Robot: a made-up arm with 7 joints. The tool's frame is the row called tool. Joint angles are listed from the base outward.
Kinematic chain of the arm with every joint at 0, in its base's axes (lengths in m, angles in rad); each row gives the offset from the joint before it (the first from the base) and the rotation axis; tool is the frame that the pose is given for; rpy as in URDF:
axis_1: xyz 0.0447 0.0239 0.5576 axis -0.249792 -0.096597 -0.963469
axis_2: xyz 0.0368 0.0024 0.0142 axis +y
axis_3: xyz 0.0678 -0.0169 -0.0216 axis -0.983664 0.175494 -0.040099
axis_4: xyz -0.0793 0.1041 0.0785 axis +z
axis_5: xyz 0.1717 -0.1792 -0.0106 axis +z
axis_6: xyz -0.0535 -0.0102 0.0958 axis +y
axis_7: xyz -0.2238 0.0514 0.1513 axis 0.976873 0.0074 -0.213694
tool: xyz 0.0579 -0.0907 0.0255 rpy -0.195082 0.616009 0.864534
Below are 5 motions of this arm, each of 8 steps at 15 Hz.
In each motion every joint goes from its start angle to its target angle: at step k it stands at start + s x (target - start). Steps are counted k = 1, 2, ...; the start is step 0. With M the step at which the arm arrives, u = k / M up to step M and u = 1 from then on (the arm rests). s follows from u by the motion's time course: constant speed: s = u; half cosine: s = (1 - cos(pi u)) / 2; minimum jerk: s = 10 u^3 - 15 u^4 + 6 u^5.
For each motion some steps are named. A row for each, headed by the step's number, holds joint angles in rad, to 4 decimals.
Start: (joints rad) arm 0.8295 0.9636 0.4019 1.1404 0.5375 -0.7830 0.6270
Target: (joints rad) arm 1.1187 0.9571 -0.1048 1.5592 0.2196 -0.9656 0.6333
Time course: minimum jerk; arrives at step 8
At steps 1, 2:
1: 0.8341 0.9635 0.3938 1.1471 0.5324 -0.7859 0.6271
2: 0.8594 0.9629 0.3494 1.1838 0.5046 -0.8019 0.6277

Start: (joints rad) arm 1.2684 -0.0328 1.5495 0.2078 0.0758 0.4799 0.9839
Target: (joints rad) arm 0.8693 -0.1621 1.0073 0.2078 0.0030 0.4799 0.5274
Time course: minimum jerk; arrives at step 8
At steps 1, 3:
1: 1.2620 -0.0349 1.5408 0.2078 0.0746 0.4799 0.9766
3: 1.1586 -0.0684 1.4003 0.2078 0.0558 0.4799 0.8583

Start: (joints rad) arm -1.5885 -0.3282 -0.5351 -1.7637 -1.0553 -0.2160 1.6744
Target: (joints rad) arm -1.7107 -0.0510 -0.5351 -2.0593 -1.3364 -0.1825 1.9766
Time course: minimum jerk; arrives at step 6
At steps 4, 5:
4: -1.6851 -0.1092 -0.5351 -1.9973 -1.2774 -0.1895 1.9132
5: -1.7064 -0.0608 -0.5351 -2.0488 -1.3264 -0.1837 1.9659

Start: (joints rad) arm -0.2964 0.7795 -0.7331 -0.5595 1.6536 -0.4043 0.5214
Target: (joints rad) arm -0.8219 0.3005 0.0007 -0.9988 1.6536 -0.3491 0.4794
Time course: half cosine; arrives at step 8
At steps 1, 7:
1: -0.3164 0.7613 -0.7052 -0.5762 1.6536 -0.4022 0.5198
7: -0.8019 0.3187 -0.0272 -0.9821 1.6536 -0.3512 0.4810

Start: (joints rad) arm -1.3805 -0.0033 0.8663 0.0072 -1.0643 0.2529 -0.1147
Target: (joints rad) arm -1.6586 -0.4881 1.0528 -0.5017 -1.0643 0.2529 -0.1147
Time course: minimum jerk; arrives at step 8
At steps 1, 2, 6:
1: -1.3850 -0.0111 0.8693 -0.0010 -1.0643 0.2529 -0.1147
2: -1.4093 -0.0535 0.8856 -0.0455 -1.0643 0.2529 -0.1147
6: -1.6298 -0.4379 1.0335 -0.4490 -1.0643 0.2529 -0.1147

